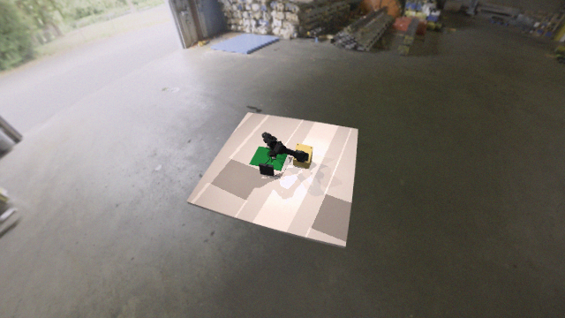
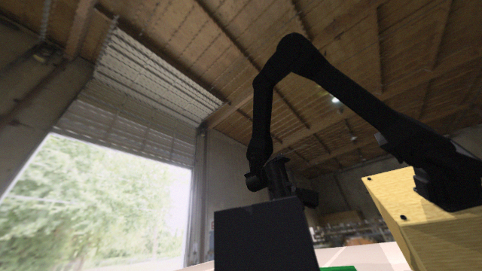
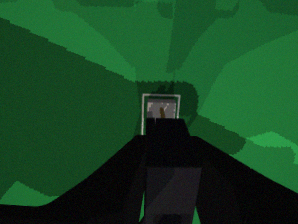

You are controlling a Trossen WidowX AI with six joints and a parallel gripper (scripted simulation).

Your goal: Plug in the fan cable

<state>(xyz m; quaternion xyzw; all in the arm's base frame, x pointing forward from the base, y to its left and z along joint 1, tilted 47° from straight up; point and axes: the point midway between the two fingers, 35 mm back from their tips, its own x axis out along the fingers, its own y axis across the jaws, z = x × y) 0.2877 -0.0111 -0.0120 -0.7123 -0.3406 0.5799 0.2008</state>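
Right now my gripper tip is 10 mm short of the dark fan plug and 10 mm below it. The rest, counted from my gripper tip: black fan: 190 mm to the left, 20 mm above; white four-pin fan header: 10 mm ahead, 40 mm below; green board: 50 mm ahead, 10 mm to the left, 60 mm below.
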